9 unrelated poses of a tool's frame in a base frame.
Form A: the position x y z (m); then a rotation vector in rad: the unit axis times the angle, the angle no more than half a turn.
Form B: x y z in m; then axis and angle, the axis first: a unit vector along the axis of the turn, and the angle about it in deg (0 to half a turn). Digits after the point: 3 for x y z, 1 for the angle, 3 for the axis.
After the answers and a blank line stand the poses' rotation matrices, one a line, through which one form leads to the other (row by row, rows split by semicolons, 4 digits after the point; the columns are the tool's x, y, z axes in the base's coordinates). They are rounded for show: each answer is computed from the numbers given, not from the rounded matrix.
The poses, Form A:
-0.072, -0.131, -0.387, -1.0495, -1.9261, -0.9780
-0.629, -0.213, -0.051, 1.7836, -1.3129, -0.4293
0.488, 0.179, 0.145, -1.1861, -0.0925, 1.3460
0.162, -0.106, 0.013, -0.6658, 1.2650, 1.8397
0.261, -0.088, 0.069, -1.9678, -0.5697, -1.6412
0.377, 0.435, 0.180, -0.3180, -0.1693, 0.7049
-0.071, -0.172, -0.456, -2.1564, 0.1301, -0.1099
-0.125, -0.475, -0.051, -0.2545, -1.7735, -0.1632
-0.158, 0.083, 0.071, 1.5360, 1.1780, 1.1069
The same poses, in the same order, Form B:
-0.072, -0.131, -0.387, -0.437, -0.802, -0.407, 137.6
-0.629, -0.213, -0.051, 0.791, -0.582, -0.190, 129.3
0.488, 0.179, 0.145, -0.660, -0.051, 0.749, 102.9
0.162, -0.106, 0.013, -0.286, 0.543, 0.790, 133.5
0.261, -0.088, 0.069, -0.750, -0.217, -0.625, 150.4
0.377, 0.435, 0.180, -0.402, -0.214, 0.890, 45.4
-0.071, -0.172, -0.456, -0.997, 0.060, -0.051, 123.9
-0.125, -0.475, -0.051, -0.141, -0.986, -0.091, 103.1
-0.158, 0.083, 0.071, 0.689, 0.528, 0.496, 127.8

-0.4065 0.8839 -0.2314; 0.3347 0.3797 0.8624; 0.8501 0.2731 -0.4502
0.3879 -0.6039 -0.6963; -0.8986 -0.0798 -0.4314; 0.2050 0.7930 -0.5737
0.3098 -0.6887 -0.6556; 0.7719 -0.2205 0.5963; -0.5552 -0.6907 0.4633
-0.5503 -0.8348 0.0130; 0.3109 -0.1905 0.9311; -0.7749 0.5165 0.3644
0.1811 0.6130 0.7690; -0.0047 -0.7814 0.6240; 0.9834 -0.1166 -0.1387
0.7507 -0.6080 -0.2585; 0.6591 0.7163 0.2292; 0.0458 -0.3424 0.9384
0.9903 -0.0513 0.1288; -0.1356 -0.5526 0.8223; 0.0290 -0.8318 -0.5543
-0.2018 0.2594 -0.9445; 0.0826 0.9654 0.2475; 0.9759 -0.0281 -0.2162
0.1527 0.1943 0.9690; 0.9792 -0.1624 -0.1217; 0.1337 0.9674 -0.2151

